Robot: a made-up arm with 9 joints. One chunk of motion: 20 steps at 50 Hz.
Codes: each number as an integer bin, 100 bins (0 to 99) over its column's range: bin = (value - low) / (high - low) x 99, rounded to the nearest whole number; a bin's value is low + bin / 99 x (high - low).
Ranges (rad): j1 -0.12..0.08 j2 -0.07..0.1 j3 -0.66..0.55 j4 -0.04..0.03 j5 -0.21..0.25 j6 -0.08..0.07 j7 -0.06..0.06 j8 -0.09..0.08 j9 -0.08..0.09
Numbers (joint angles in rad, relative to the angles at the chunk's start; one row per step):
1: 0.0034 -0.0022 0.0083 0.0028 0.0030 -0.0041 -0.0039 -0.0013 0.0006
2: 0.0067 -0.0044 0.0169 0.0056 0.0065 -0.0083 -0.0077 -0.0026 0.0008
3: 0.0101 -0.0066 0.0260 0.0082 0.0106 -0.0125 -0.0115 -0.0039 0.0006
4: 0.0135 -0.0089 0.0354 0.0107 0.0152 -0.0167 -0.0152 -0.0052 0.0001
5: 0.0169 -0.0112 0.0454 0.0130 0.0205 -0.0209 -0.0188 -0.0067 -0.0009
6: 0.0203 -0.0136 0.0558 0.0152 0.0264 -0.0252 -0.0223 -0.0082 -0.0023
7: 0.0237 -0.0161 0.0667 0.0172 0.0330 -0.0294 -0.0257 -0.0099 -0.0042
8: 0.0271 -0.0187 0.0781 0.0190 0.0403 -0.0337 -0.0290 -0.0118 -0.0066
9: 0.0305 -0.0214 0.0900 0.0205 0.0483 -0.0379 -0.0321 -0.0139 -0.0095
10: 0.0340 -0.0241 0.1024 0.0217 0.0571 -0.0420 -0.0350 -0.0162 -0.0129
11: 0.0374 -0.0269 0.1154 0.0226 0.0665 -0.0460 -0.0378 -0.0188 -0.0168
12: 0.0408 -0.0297 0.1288 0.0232 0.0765 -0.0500 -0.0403 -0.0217 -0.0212
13: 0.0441 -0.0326 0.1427 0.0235 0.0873 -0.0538 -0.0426 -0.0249 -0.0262
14: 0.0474 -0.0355 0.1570 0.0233 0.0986 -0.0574 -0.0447 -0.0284 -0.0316
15: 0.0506 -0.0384 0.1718 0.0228 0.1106 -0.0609 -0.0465 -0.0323 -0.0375
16: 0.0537 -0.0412 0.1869 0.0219 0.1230 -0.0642 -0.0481 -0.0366 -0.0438
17: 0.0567 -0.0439 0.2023 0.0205 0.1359 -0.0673 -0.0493 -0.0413 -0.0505
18: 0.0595 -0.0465 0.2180 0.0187 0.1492 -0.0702 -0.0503 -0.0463 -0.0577
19: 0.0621 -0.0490 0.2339 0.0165 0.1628 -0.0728 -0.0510 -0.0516 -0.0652
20: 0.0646 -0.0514 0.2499 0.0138 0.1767 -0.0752 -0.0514 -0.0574 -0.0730
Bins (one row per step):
1: 61 39 55 61 46 50 46 52 47
2: 63 38 55 64 47 47 43 51 47
3: 64 37 56 68 47 45 40 50 47
4: 66 36 57 72 48 42 37 49 47
5: 68 34 58 75 50 39 34 49 46
6: 69 33 59 78 51 36 31 48 45
7: 71 31 59 81 52 33 28 47 44
8: 73 30 60 83 54 31 26 46 43
9: 74 28 61 86 56 28 23 44 41
10: 76 27 62 87 57 25 21 43 39
11: 78 25 63 89 60 22 18 41 37
12: 80 23 65 89 62 20 16 40 34
13: 81 22 66 90 64 17 14 38 31
14: 83 20 67 90 66 15 13 36 28
15: 84 18 68 89 69 13 11 34 25
16: 86 17 69 88 72 10 10 31 21
17: 87 15 71 86 74 8 9 28 17
18: 89 14 72 83 77 6 8 25 13
19: 90 12 73 80 80 5 7 22 9
20: 91 11 74 76 83 3 7 19 4

